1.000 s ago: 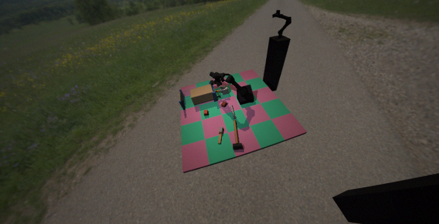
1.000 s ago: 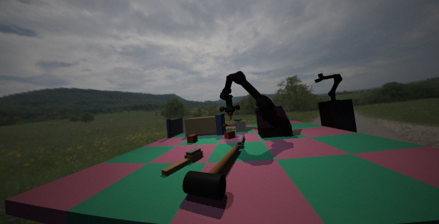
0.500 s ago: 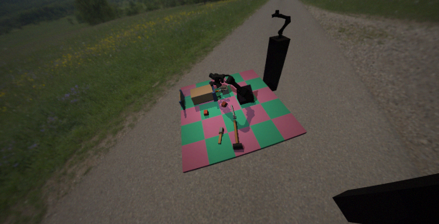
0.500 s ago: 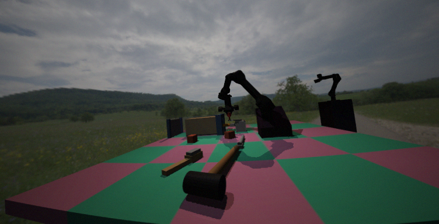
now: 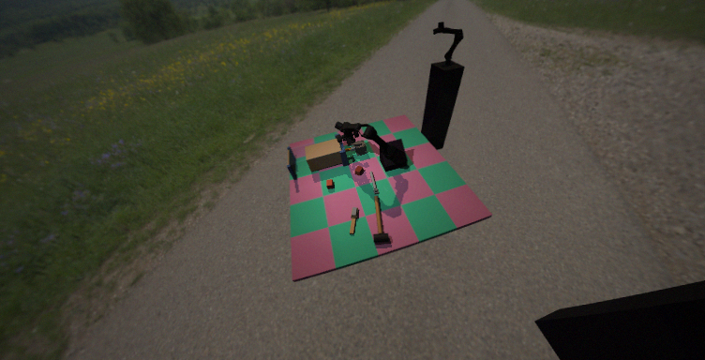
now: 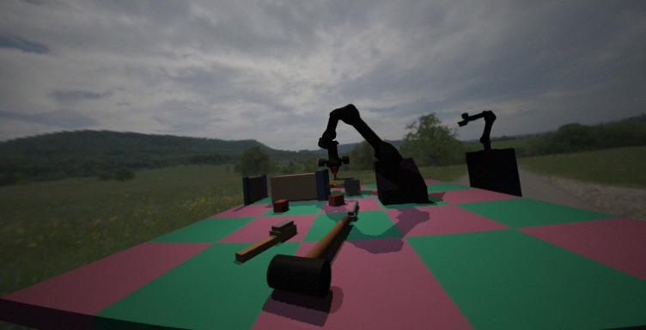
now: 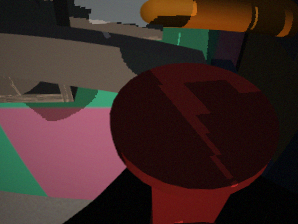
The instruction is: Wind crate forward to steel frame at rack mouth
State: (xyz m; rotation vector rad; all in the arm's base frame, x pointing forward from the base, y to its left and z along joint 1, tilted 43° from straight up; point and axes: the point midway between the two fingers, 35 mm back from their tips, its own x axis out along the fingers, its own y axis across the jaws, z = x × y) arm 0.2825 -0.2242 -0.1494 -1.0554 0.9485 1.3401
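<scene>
Right now the winch handle is 4 cm behind my gripper tip, 3 cm below it and 2 cm to the left of it. The rest, counted from my gripper tip: grey winch: 11 cm behind, 10 cm below, 3 cm to the left; then red knob: 2 cm to the left; then frame: 6 cm ahead, 4 cm to the left, 3 cm below.
</scene>
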